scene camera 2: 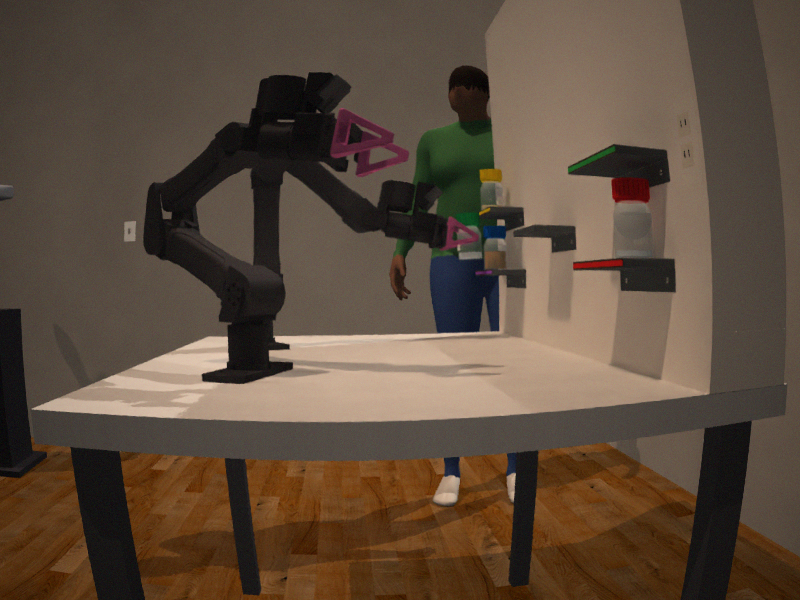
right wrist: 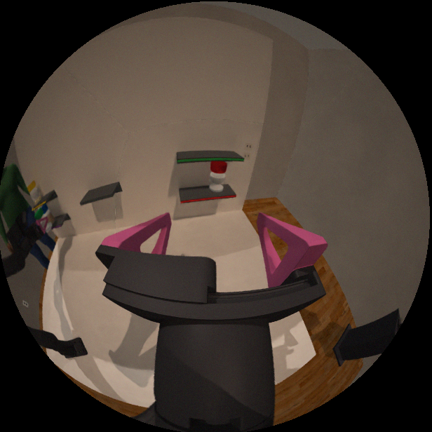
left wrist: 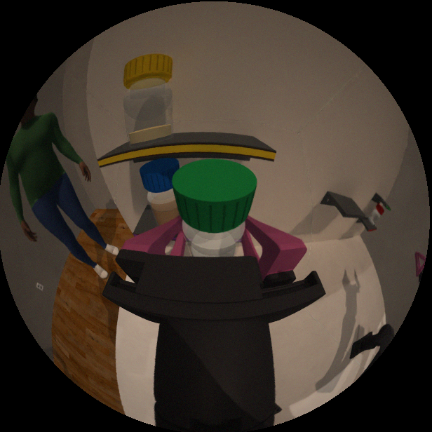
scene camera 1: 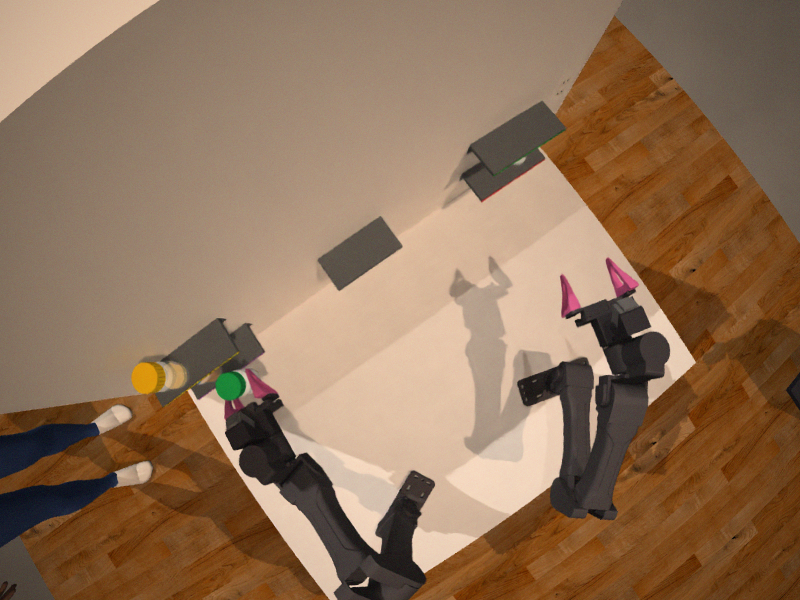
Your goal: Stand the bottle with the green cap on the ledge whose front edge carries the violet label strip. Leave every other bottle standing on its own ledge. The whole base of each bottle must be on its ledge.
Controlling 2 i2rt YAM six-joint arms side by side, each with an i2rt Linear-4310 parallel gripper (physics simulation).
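Places are measured from the left arm's base along level axes (x back, y right, z up), in centimetres.
Pixels of known places: left gripper, fingertip midpoint: (scene camera 2: 475,239); right gripper, fingertip midpoint: (scene camera 2: 401,147) (scene camera 1: 584,266); left arm's base, origin of the base link: (scene camera 1: 404,507); right arm's base, origin of the base link: (scene camera 2: 249,374) (scene camera 1: 555,381).
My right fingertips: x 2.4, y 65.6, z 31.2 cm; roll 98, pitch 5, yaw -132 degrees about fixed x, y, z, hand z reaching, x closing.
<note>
For each thing: its top centre in the pictures, then the offset to it from my right fingertips. "spot": a spot on its surface instead.
- green-capped bottle, middle of its top: (scene camera 1: 227,385) (scene camera 2: 468,213) dx -48.3, dy -52.7, dz -2.6 cm
- violet-strip ledge, surface spot: (scene camera 2: 516,274) spot: dx -54.5, dy -43.4, dz -16.7 cm
- blue-capped bottle, middle of its top: (scene camera 2: 494,226) dx -58.3, dy -56.1, dz -5.0 cm
- yellow-strip ledge, middle of its top: (scene camera 1: 188,363) (scene camera 2: 497,210) dx -57.2, dy -53.1, dz -1.5 cm
- yellow-capped bottle, middle of its top: (scene camera 1: 144,378) (scene camera 2: 490,170) dx -58.3, dy -56.5, dz +9.0 cm
- plain ledge, middle of its top: (scene camera 2: 543,228) (scene camera 1: 359,252) dx -39.9, dy -17.1, dz -8.5 cm
- red-capped bottle, middle of its top: (scene camera 2: 630,180) dx -21.6, dy +22.5, dz -5.0 cm
- green-strip ledge, middle of its top: (scene camera 2: 614,158) (scene camera 1: 519,135) dx -22.6, dy +19.0, dz -1.5 cm
My left gripper (scene camera 1: 241,386) (scene camera 2: 461,233) (left wrist: 213,217) is shut on the green-capped bottle (scene camera 1: 230,385) (scene camera 2: 469,248) (left wrist: 214,192). The bottle is upright, held in front of the violet-strip ledge (scene camera 1: 250,344) (scene camera 2: 516,274) (left wrist: 144,220), its base a little higher than the ledge top in scene camera 2. The blue-capped bottle (scene camera 2: 494,250) (left wrist: 160,175) stands on that ledge, to the left in the left wrist view. The held bottle and the fingers hide much of the ledge in the left wrist view. My right gripper (scene camera 1: 584,268) (scene camera 2: 400,145) (right wrist: 213,217) is open and empty, far from the bottle.
The yellow-strip ledge (scene camera 1: 201,351) (left wrist: 200,149) lies above the violet one, bearing the yellow-capped bottle (scene camera 1: 148,377) (scene camera 2: 491,191) (left wrist: 148,70). A plain ledge (scene camera 1: 359,253) (scene camera 2: 546,230) is mid-wall. The red-capped bottle (scene camera 2: 631,219) (right wrist: 218,168) stands beneath the green-strip ledge (scene camera 1: 516,135) (right wrist: 210,156).
</note>
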